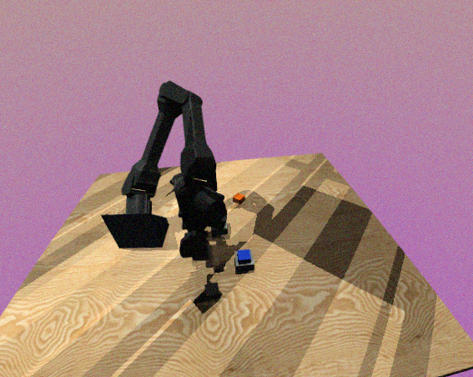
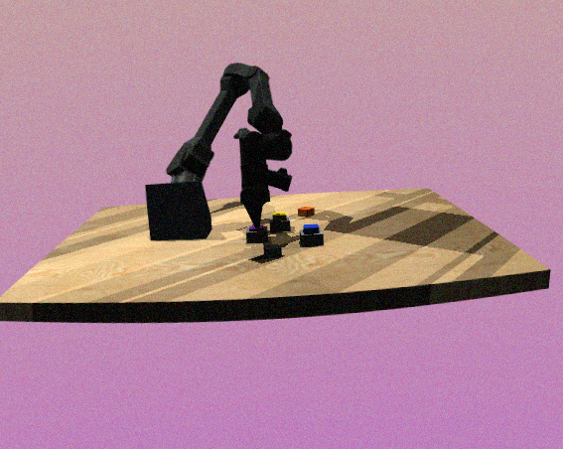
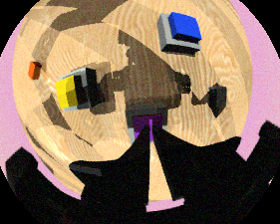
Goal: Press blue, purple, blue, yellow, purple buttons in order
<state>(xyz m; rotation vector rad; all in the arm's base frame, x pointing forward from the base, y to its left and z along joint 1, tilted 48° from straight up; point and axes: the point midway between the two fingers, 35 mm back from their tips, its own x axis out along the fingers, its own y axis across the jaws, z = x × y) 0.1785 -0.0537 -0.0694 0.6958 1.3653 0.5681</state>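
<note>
Now: the purple button 10 mm below my gripper tip. Round my gripper tip: blue button 120 mm ahead, 50 mm to the right; then yellow button 90 mm to the left, 60 mm ahead; then small grey block 130 mm to the right, 30 mm ahead, 20 mm below.
</note>
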